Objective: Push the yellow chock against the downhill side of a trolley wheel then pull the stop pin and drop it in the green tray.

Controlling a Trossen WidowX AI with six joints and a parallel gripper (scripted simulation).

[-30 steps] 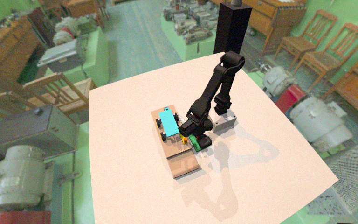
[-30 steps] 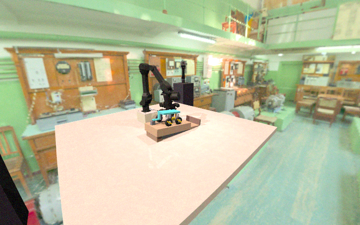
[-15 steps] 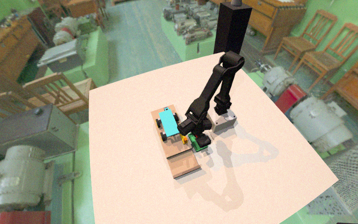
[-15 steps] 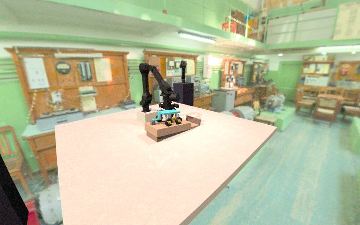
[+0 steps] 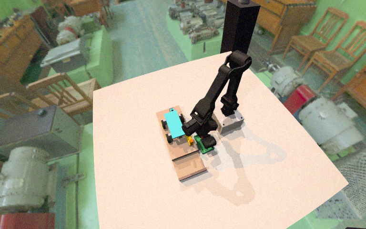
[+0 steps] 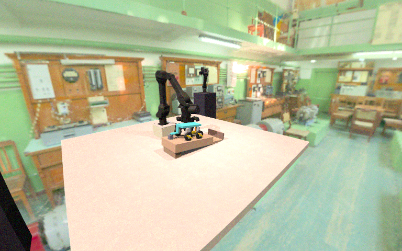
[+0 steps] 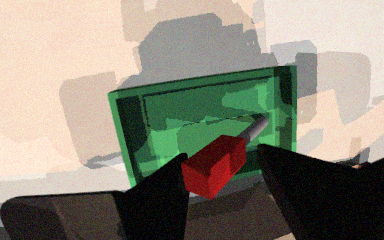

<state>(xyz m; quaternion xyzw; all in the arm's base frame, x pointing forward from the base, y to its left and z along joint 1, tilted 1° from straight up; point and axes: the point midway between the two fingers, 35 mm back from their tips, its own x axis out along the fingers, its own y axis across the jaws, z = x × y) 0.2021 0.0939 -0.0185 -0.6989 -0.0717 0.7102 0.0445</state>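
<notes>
Now: gripper tip 10 mm to the right of the stop pin. Also, from my gripper tip: green tray (50 mm below, 10 mm behind); yellow chock (70 mm ahead, 40 mm above, 20 mm to the right); brown ramp (130 mm ahead, 110 mm to the right, 10 mm above).
</notes>
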